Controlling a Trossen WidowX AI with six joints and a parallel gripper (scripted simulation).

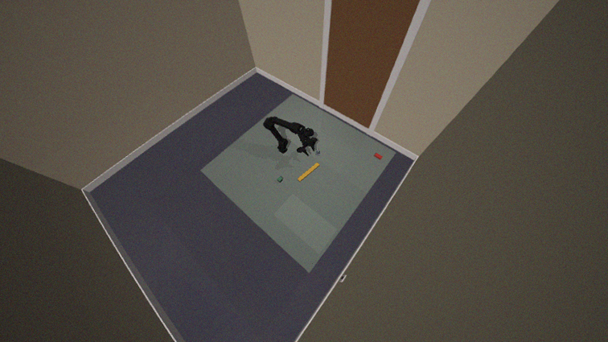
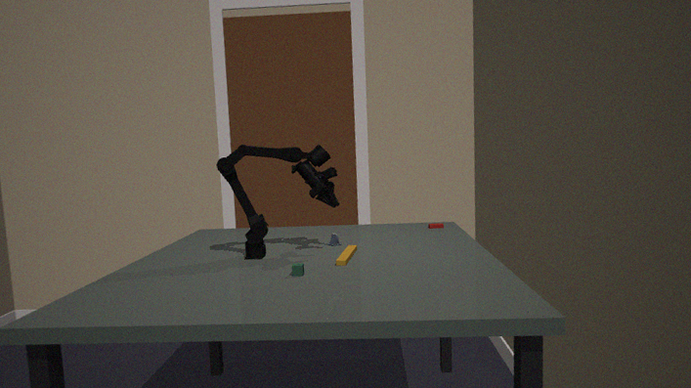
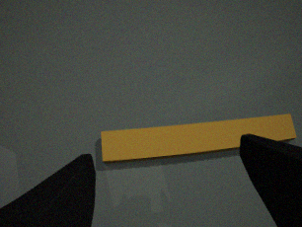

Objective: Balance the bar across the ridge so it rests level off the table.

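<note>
Right now my gripper tip is 40 mm short of the yellow bar, 80 mm to the left of it and 170 mm above it. Round my gripper tip: green cube: 110 mm behind, 300 mm to the right, 160 mm below; then flat red block: 430 mm ahead, 450 mm to the left, 170 mm below.
</note>
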